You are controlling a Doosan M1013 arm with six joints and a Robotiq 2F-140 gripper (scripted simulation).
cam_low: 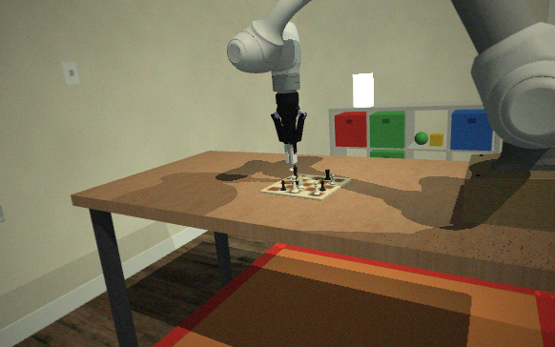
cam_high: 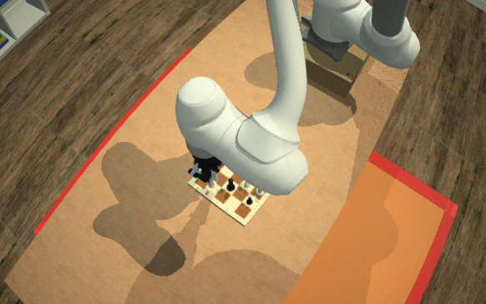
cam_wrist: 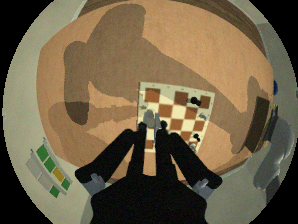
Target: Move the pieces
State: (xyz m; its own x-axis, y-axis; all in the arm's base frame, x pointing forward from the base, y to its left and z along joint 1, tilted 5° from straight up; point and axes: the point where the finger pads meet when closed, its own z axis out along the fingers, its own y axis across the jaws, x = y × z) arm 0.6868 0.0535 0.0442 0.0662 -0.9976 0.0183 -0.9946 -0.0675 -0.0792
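My gripper is now 10 cm above the small chessboard, 8 cm past it and 3 cm to the right of it. The rest, counted from my hand: white chess piece (3 cm below).
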